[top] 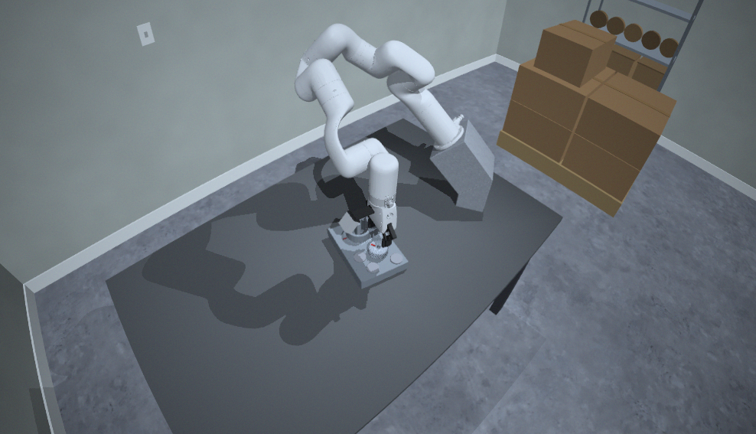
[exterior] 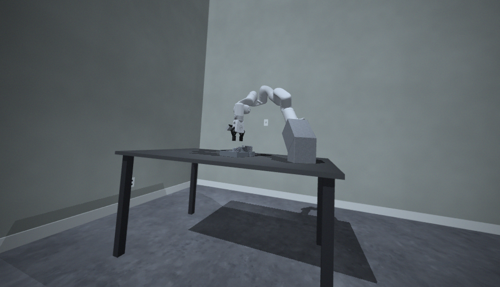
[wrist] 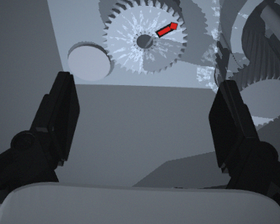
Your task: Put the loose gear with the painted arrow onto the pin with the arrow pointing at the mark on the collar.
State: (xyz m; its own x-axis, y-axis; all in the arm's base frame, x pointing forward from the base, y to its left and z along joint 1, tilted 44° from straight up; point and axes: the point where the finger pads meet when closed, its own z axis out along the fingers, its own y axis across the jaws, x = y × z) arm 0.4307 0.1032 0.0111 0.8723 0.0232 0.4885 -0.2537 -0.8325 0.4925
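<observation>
Now: the grey toothed gear 80 mm below my hand.
</observation>
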